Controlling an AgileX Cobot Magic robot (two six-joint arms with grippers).
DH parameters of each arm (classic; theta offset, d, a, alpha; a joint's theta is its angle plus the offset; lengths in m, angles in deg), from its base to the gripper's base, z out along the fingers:
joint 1: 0 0.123 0 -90
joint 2: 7.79 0 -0.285 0
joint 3: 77.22 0 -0.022 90
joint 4: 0 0.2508 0 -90
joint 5: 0 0 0.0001 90
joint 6: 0 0.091 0 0
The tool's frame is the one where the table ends.
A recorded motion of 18 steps. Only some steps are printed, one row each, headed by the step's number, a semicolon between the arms.
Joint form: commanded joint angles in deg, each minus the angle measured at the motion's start. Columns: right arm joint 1, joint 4, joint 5, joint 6, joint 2, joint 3; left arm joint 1, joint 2, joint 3, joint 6, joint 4, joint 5.
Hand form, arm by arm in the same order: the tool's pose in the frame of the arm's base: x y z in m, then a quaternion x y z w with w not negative. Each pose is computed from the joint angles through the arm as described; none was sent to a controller.
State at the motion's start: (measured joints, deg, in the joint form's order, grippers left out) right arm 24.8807 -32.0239 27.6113 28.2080 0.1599 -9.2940; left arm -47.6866 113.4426 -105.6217 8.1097 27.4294 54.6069
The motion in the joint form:
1: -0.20 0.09 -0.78 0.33 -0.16 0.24; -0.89 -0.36 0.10 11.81 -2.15 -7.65
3: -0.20 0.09 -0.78 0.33 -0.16 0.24; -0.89 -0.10 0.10 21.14 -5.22 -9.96
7: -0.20 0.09 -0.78 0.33 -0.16 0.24; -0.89 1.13 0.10 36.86 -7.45 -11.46
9: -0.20 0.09 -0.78 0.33 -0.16 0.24; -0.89 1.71 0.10 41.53 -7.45 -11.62
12: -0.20 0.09 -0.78 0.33 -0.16 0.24; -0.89 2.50 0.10 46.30 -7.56 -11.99
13: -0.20 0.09 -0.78 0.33 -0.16 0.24; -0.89 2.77 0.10 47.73 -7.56 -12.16
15: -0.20 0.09 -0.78 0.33 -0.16 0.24; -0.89 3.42 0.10 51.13 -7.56 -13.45
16: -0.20 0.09 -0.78 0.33 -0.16 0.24; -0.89 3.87 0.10 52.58 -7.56 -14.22
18: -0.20 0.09 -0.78 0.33 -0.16 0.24; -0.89 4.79 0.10 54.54 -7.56 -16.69
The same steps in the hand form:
1: 0.0480 -0.0019 0.2296 -0.08900 0.75473 0.04501 0.64842; 0.3237 -0.3239 0.3154 0.58536 0.70905 0.11191 0.37693
3: 0.0480 -0.0019 0.2296 -0.08900 0.75473 0.04501 0.64842; 0.3229 -0.3294 0.3141 0.63560 0.66218 0.11360 0.38029
7: 0.0480 -0.0019 0.2296 -0.08900 0.75473 0.04501 0.64842; 0.3245 -0.3356 0.3048 0.71921 0.57369 0.14524 0.36403
9: 0.0480 -0.0019 0.2296 -0.08900 0.75473 0.04501 0.64842; 0.3257 -0.3371 0.3002 0.74364 0.54400 0.15944 0.35446
12: 0.0480 -0.0019 0.2296 -0.08900 0.75473 0.04501 0.64842; 0.3274 -0.3394 0.2941 0.76749 0.51259 0.17227 0.34429
13: 0.0480 -0.0019 0.2296 -0.08900 0.75473 0.04501 0.64842; 0.3280 -0.3402 0.2920 0.77443 0.50269 0.17620 0.34133
15: 0.0480 -0.0019 0.2296 -0.08900 0.75473 0.04501 0.64842; 0.3299 -0.3431 0.2879 0.78894 0.47623 0.18540 0.34119
16: 0.0480 -0.0019 0.2296 -0.08900 0.75473 0.04501 0.64842; 0.3311 -0.3449 0.2850 0.79502 0.46430 0.18912 0.34145
18: 0.0480 -0.0019 0.2296 -0.08900 0.75473 0.04501 0.64842; 0.3339 -0.3497 0.2798 0.80129 0.44416 0.19399 0.35075

